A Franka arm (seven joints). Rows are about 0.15 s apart.
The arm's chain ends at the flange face. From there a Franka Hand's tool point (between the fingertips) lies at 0.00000 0.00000 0.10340 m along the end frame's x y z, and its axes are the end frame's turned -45 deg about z.
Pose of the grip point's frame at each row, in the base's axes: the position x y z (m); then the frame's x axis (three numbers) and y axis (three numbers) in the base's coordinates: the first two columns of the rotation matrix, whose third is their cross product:
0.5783 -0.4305 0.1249 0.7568 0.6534 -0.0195 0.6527 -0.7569 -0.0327
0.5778 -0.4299 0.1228 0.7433 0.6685 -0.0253 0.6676 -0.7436 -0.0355
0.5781 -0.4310 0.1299 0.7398 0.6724 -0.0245 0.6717 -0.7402 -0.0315
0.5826 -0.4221 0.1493 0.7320 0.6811 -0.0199 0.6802 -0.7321 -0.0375
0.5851 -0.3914 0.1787 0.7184 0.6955 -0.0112 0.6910 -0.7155 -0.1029
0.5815 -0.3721 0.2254 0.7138 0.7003 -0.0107 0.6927 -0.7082 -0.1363
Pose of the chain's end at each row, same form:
0.5820 -0.4317 0.2282 0.9967 -0.0732 -0.0369 -0.0736 -0.9972 -0.0093
0.5822 -0.4309 0.2261 0.9977 -0.0531 -0.0430 -0.0535 -0.9985 -0.0072
0.5822 -0.4317 0.2332 0.9981 -0.0479 -0.0396 -0.0482 -0.9989 -0.0049
0.5867 -0.4235 0.2526 0.9986 -0.0361 -0.0406 -0.0366 -0.9993 -0.0124
0.5933 -0.3982 0.2815 0.9966 -0.0141 -0.0807 -0.0194 -0.9977 -0.0648
0.5922 -0.3814 0.3278 0.9945 -0.0056 -0.1039 -0.0149 -0.9960 -0.0888

